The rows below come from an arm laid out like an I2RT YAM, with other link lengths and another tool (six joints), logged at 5 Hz.
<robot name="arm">
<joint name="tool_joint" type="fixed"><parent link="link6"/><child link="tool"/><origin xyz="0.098 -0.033 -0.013" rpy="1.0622 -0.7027 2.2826"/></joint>
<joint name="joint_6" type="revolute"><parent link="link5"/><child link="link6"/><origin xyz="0.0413 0 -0.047" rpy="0 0 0"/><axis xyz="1 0 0"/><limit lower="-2.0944" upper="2.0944"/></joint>
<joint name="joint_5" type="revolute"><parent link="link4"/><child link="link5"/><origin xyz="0.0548 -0.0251 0.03" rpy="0 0 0"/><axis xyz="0 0 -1"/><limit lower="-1.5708" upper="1.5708"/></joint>
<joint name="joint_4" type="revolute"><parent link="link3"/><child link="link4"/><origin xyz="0.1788 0.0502 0.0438" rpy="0 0 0"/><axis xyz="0 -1 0"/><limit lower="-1.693" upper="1.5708"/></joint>
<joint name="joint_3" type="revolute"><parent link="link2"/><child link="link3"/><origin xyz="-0.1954 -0.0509 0" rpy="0 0 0"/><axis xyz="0 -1 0"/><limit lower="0" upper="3.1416"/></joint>
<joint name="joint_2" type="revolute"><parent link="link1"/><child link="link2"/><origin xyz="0.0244 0.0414 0.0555" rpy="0 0 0"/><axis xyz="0 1 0"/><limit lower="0" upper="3.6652"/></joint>
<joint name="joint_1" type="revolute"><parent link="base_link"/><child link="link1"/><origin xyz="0 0 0.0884" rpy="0 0 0"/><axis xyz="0 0 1"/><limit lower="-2.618" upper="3.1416"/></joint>
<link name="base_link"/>
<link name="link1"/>
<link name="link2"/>
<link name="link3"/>
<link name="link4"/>
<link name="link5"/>
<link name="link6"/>
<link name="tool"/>
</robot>
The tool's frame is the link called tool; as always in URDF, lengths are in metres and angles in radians.
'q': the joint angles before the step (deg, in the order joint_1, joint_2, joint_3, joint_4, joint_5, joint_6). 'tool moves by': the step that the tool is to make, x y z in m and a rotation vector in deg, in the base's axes. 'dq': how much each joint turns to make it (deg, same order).
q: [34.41 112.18 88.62 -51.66 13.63 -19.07]
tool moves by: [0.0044 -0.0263 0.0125 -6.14 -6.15 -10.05]
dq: [-0.44 0.00 0.00 -0.84 10.67 7.59]
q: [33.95 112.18 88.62 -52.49 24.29 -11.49]
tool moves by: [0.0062 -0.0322 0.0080 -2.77 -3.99 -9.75]
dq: [-3.98 0.00 0.01 -0.42 5.71 5.11]
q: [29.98 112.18 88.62 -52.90 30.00 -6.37]
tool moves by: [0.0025 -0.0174 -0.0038 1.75 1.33 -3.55]
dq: [-4.06 0.00 -0.02 -0.34 -2.23 0.00]
